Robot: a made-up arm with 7 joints. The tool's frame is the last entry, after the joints.
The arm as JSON. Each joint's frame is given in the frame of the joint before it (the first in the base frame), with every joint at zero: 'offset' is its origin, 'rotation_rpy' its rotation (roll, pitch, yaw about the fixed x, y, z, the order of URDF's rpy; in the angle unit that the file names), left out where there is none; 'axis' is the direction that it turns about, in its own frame. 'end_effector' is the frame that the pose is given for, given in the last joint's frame.
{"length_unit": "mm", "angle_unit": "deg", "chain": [
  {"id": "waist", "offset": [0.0, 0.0, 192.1], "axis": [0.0, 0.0, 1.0]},
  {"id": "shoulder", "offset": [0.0, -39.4, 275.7], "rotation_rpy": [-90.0, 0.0, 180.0], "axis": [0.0, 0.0, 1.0]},
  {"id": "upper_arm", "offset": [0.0, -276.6, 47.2], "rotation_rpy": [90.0, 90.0, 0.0], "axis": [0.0, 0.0, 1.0]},
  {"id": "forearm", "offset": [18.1, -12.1, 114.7], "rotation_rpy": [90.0, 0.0, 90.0], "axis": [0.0, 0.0, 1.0]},
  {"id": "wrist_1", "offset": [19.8, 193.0, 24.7], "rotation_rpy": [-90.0, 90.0, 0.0], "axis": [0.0, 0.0, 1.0]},
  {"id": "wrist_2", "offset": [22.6, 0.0, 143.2], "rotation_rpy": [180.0, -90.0, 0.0], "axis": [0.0, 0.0, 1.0]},
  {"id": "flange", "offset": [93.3, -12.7, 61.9], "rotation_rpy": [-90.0, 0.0, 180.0], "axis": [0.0, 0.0, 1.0]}
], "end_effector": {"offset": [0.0, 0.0, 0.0], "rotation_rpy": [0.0, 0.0, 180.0]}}
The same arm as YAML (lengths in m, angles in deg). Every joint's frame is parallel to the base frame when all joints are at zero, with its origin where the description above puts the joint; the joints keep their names.
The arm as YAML. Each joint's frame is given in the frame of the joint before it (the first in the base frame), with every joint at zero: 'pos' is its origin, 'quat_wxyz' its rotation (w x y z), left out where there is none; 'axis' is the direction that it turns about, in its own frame. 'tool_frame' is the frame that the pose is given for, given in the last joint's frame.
length_unit: m
angle_unit: deg
joints:
  - joint: waist
    pos: [0.0, 0.0, 0.1921]
    axis: "+z"
  - joint: shoulder
    pos: [0.0, -0.0394, 0.2757]
    axis: "-y"
  - joint: upper_arm
    pos: [0.0, -0.0472, 0.2766]
    axis: "+z"
  - joint: forearm
    pos: [0.0121, 0.0181, 0.1147]
    axis: "+y"
  - joint: wrist_1
    pos: [-0.0198, 0.0247, 0.193]
    axis: "+z"
  - joint: wrist_2
    pos: [0.0, -0.0226, 0.1432]
    axis: "-y"
  - joint: flange
    pos: [0.0127, -0.0619, 0.0933]
    axis: "+x"
tool_frame:
  pos: [0.0, 0.0, 0.0]
  quat_wxyz: [0.0, 0.707107, 0.0, 0.707107]

